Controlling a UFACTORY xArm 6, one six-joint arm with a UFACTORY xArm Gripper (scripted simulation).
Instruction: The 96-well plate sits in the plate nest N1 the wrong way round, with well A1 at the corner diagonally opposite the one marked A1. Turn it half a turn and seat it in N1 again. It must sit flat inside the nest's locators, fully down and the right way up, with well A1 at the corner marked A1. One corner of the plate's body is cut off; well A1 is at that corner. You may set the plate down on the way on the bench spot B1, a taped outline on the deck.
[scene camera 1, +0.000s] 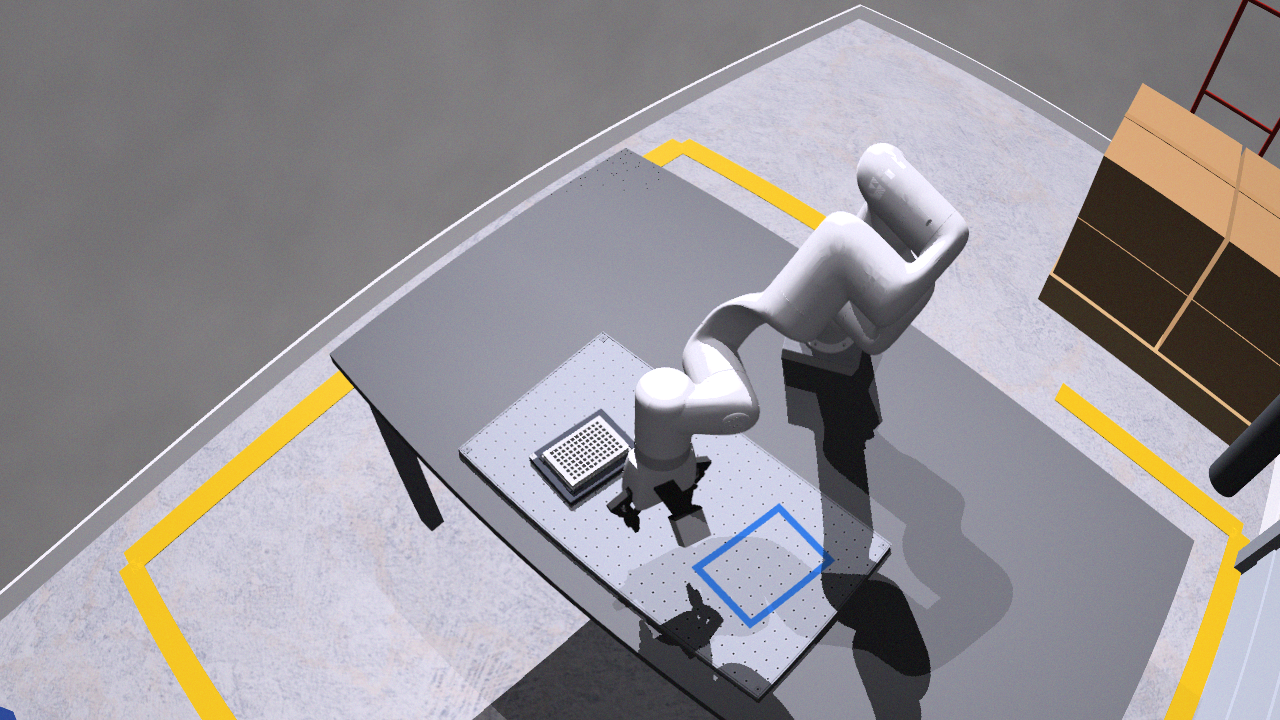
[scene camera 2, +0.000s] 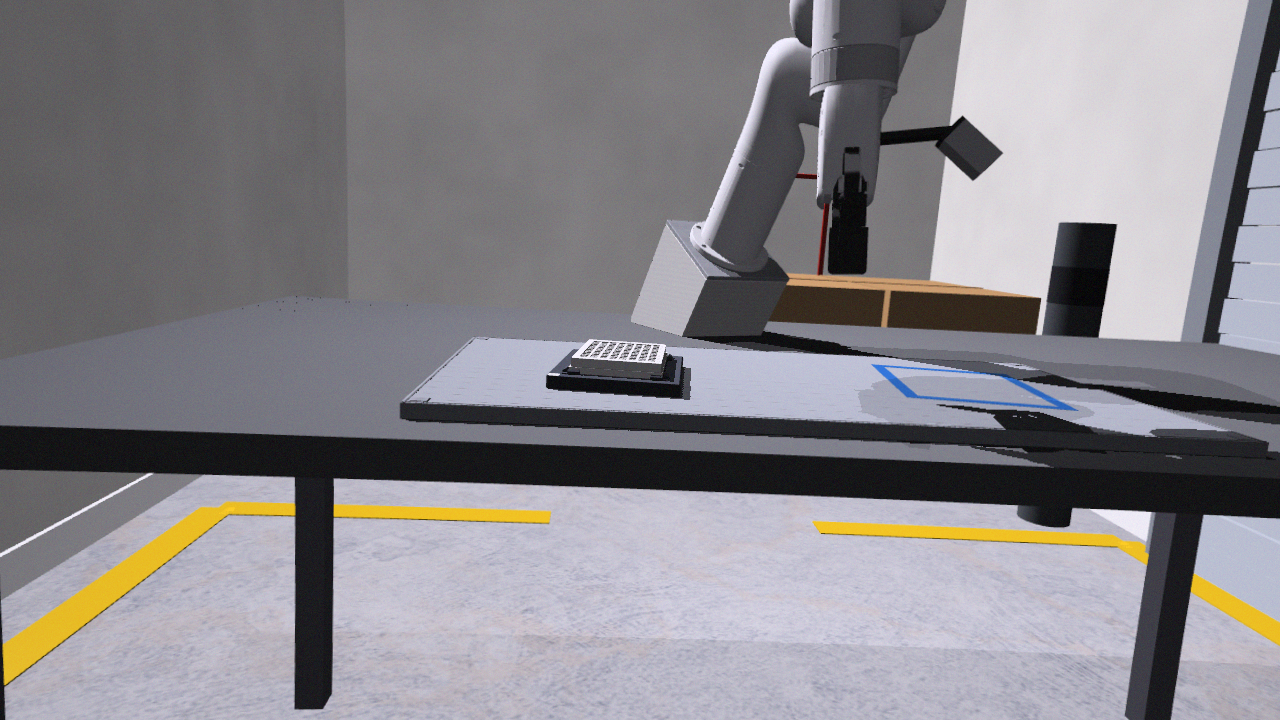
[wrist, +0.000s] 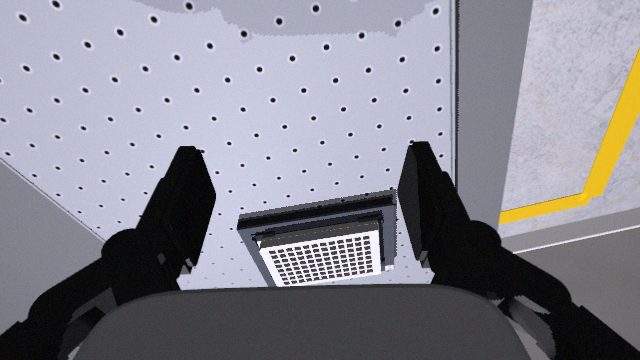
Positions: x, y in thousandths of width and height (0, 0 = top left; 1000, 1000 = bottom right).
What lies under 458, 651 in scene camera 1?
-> A white 96-well plate.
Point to my gripper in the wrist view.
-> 479, 471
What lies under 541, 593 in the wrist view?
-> A plate nest N1.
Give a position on a plate nest N1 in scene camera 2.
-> At 525, 540
